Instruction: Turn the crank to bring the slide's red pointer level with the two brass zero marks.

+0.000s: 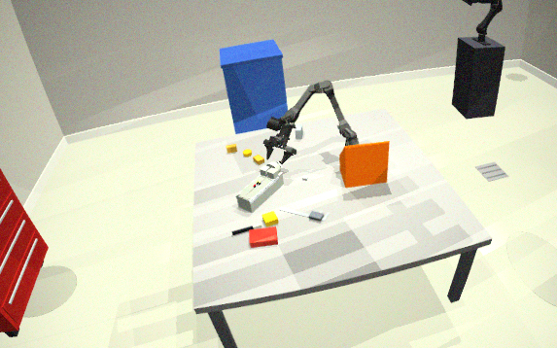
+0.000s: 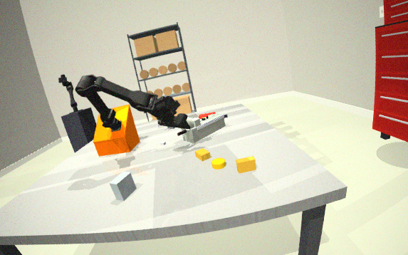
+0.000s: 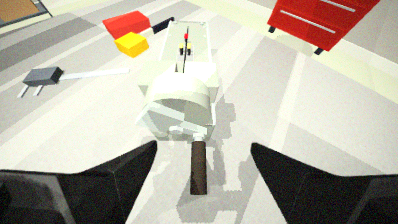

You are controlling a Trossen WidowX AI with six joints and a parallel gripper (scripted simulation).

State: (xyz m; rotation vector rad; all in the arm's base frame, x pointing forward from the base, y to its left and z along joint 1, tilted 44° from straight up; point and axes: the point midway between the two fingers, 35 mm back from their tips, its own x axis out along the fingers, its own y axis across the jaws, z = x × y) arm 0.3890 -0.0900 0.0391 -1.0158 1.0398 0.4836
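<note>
My gripper tip is 1 cm past the dark brown crank handle, 1 cm to the left of it and 2 cm above it. From my gripper tip the other things lie so: yellow block 5 cm ahead, 34 cm to the left, 8 cm below; then grey cube 17 cm behind, 38 cm to the right, 6 cm below; then red pointer 11 cm ahead, 17 cm to the left, 1 cm below.
</note>
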